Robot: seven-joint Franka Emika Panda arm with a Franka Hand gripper.
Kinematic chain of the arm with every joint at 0, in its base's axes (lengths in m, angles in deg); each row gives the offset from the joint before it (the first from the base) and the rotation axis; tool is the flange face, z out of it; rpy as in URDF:
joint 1: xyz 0 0 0.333 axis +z
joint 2: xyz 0 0 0 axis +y
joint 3: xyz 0 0 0.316 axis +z
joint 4: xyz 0.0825 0 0 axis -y
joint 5: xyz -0.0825 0 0.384 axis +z
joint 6: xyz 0 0 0 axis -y
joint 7: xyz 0.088 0 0 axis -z
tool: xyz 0 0 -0.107 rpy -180 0 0
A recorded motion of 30 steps. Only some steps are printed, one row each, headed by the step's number.
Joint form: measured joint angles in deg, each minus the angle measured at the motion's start. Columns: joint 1, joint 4, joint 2, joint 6, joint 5, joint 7, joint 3.
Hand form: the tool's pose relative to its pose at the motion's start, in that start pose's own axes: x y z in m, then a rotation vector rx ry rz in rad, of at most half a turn. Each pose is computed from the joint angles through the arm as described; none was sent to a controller.
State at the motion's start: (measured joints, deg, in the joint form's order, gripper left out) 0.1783 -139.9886 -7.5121 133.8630 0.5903 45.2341 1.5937
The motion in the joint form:
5: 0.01 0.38 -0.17 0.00 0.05 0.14 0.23
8: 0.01 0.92 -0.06 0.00 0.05 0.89 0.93
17: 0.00 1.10 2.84 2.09 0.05 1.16 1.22
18: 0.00 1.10 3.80 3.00 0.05 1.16 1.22
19: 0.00 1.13 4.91 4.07 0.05 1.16 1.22
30: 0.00 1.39 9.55 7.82 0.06 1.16 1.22
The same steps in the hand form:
5: 0.0000 -0.0029 -0.0042 0.0069 0.0066 -0.0012
8: -0.0022 -0.0090 -0.0072 0.0115 0.0125 -0.0003
17: -0.0002 -0.0143 0.0124 0.0047 0.0037 -0.0003
18: 0.0009 -0.0154 0.0190 0.0046 0.0026 -0.0002
19: 0.0022 -0.0168 0.0265 0.0050 0.0020 -0.0001
30: 0.0064 -0.0210 0.0583 -0.0006 -0.0081 0.0007

